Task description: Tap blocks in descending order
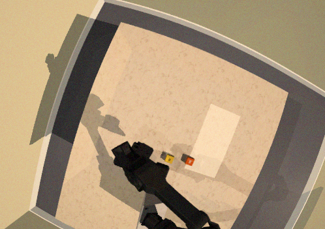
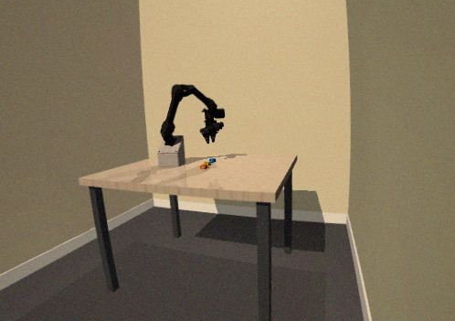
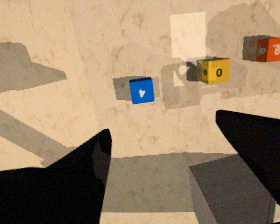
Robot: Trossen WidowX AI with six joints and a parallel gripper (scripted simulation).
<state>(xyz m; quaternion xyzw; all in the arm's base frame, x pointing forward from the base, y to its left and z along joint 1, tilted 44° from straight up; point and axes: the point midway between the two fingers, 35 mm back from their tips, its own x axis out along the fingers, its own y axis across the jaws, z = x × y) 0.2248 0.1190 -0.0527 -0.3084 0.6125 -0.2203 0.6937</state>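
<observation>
My gripper tip is now 190 mm to the left of the orange block, 110 mm above it and 40 mm short of it. Round my gripper tip: blue block (110 mm below, 10 mm to the left); then yellow block (110 mm below, 100 mm to the right, 20 mm ahead).
</observation>
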